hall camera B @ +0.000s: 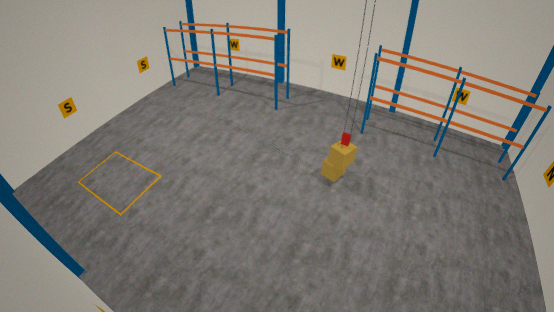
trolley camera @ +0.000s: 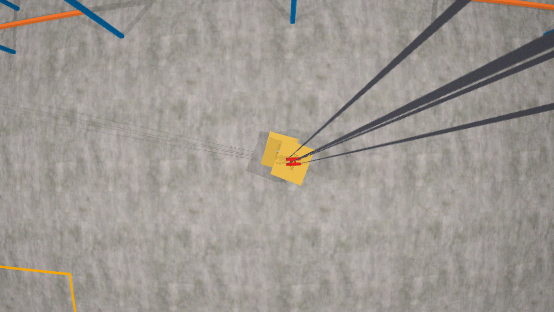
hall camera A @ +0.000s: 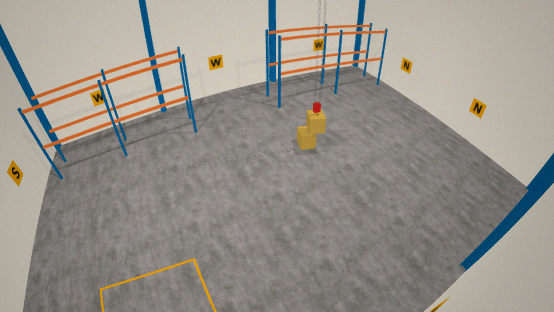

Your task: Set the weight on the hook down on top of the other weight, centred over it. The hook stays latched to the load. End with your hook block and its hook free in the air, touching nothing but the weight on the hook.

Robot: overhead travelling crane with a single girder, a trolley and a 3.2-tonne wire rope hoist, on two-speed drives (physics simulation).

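The weight on the hook, a yellow block (hall camera A: 316, 123) (hall camera B: 342, 155) (trolley camera: 299, 174), hangs upright from my red hook block (hall camera A: 317, 107) (hall camera B: 345, 139) (trolley camera: 293, 161); the hook itself is too small to make out. The other weight, a yellow block (hall camera A: 306, 139) (hall camera B: 332, 171) (trolley camera: 270, 153), stands on the floor and is partly hidden by the upper one. The upper weight is off centre over it, to the right and slightly toward the lower edge in the trolley view. A shadow lies on the lower weight's exposed top. I cannot tell whether the two weights touch.
Blue and orange racks (hall camera A: 279, 75) (hall camera B: 276, 75) stand along the west wall, with another rack (hall camera A: 112, 117) (hall camera B: 449, 117) farther along it. A yellow marked square (hall camera A: 147, 274) (hall camera B: 100, 167) (trolley camera: 35, 270) lies on the floor. Ropes run to the upper right in the trolley view.
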